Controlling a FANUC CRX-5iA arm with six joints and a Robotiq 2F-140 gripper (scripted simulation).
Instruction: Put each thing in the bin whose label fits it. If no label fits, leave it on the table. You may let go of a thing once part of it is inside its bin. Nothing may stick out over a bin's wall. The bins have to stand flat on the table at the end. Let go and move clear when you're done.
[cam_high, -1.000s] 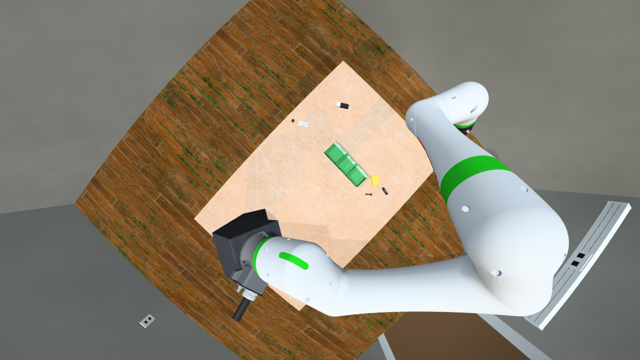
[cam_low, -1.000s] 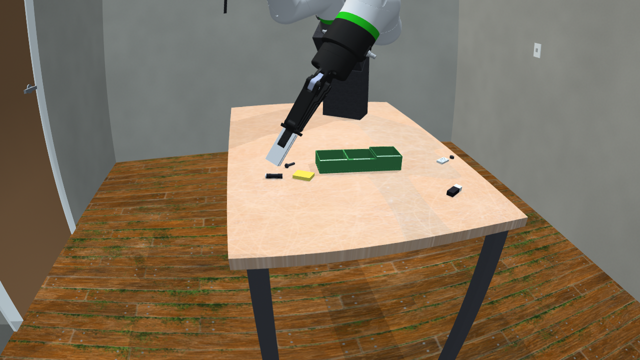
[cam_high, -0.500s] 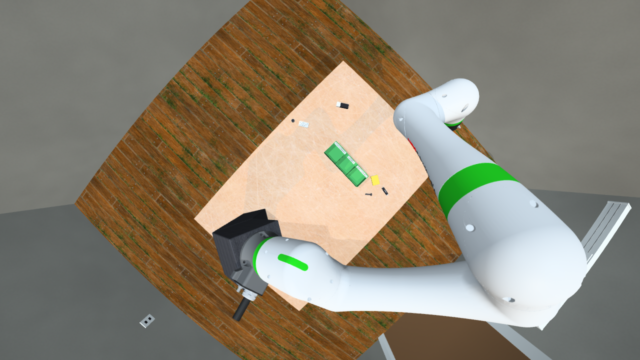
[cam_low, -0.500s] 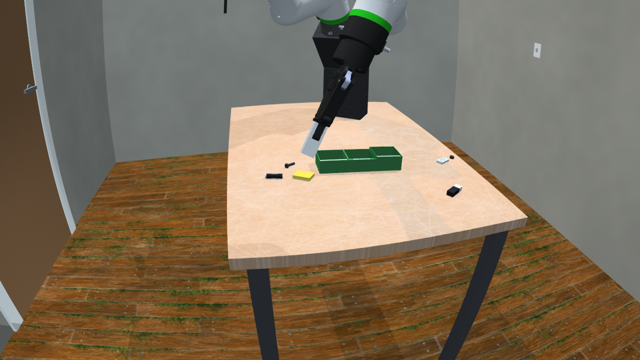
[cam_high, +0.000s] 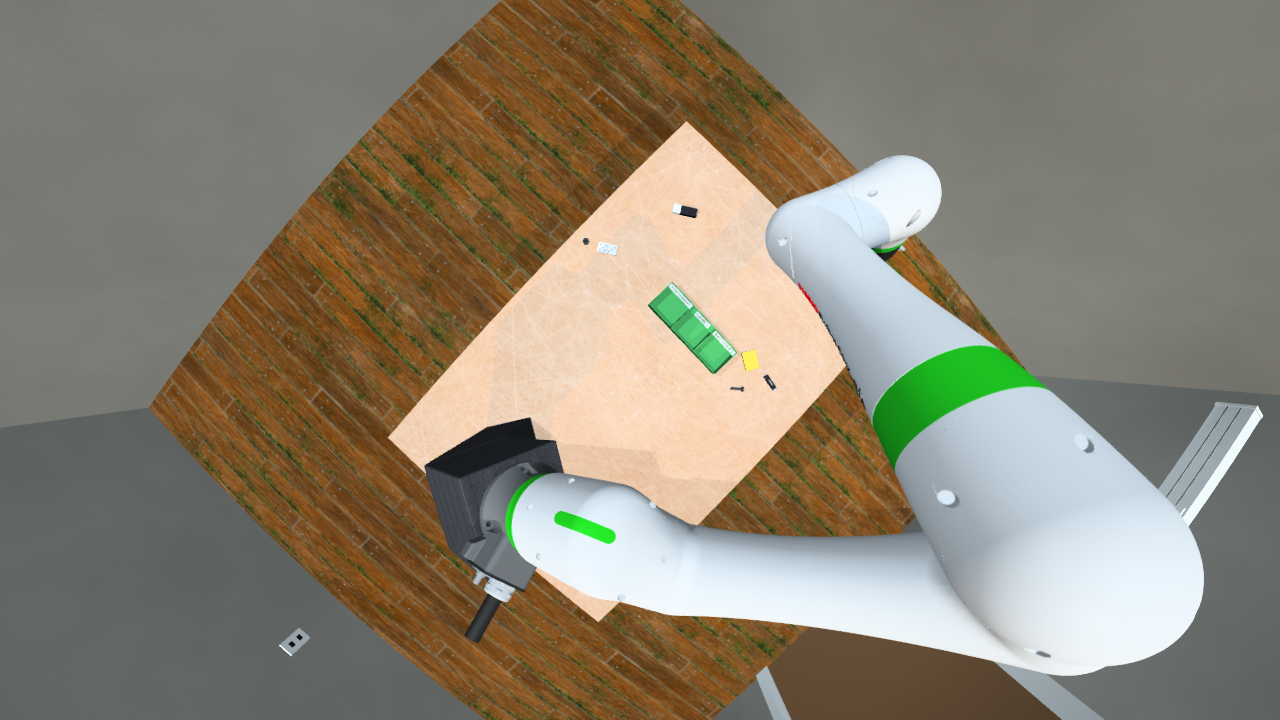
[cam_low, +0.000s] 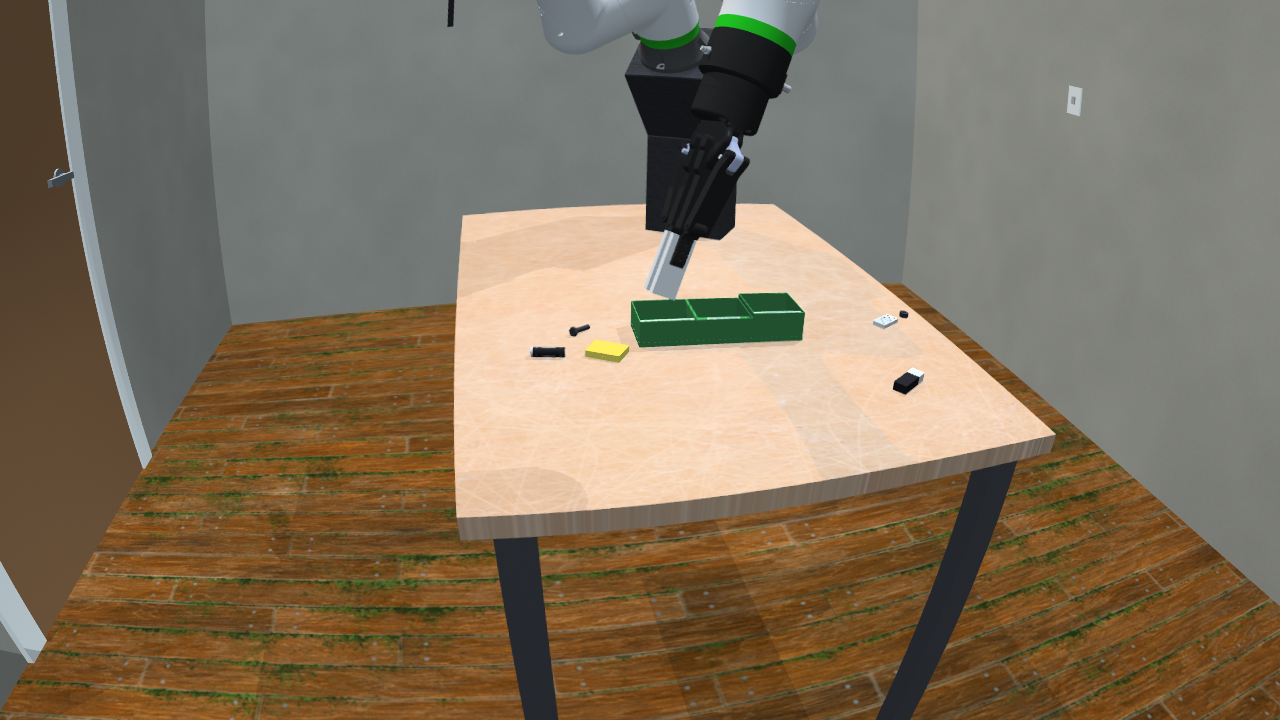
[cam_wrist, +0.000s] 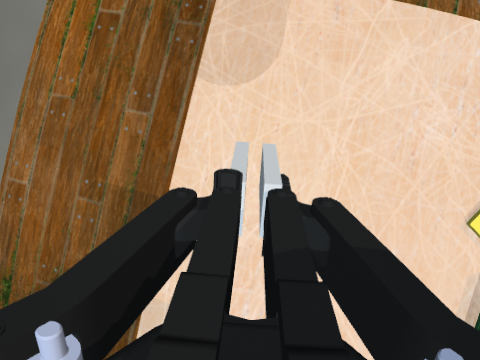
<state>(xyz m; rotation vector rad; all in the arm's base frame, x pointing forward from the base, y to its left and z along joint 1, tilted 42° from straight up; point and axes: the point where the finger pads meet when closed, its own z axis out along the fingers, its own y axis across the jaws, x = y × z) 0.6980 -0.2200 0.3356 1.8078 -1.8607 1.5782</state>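
Right now my hand is 26 cm past the green three-part bin, 22 cm to the right of it and 19 cm above it. Also, from my hand: black bolt (33 cm behind, 21 cm below, 2 cm to the left); yellow pad (25 cm behind, 21 cm below, 3 cm to the left); black battery (27 cm behind, 21 cm below, 5 cm to the right).
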